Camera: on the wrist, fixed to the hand. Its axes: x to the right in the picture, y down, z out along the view.
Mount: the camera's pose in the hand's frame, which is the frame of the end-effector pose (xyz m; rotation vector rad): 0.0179 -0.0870 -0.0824 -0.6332 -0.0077 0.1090
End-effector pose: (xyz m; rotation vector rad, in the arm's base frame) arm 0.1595 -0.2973 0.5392 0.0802 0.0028 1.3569
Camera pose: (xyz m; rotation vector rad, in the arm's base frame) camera 0.2442 -0.2935 0.4527 -0.4525 -0.4404 1.4108
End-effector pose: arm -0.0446 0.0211 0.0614 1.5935 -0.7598 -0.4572
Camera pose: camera 0.0423 0.0704 -0.0071 0.9560 -0.6212 -0.5574
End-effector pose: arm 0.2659 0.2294 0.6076 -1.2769 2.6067 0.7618
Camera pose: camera 0.3294 0.1313 0.6396 1.1312 -2.2964 -1.5451
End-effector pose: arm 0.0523 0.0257 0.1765 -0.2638 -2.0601 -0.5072
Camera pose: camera 0.0731 -0.0896 0.2075 -0.7442 -1.8280 -1.0826
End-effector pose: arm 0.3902 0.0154 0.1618 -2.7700 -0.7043 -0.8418
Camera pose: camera 0.3215 0.0753 0.2416 2.5700 0.2424 0.9312
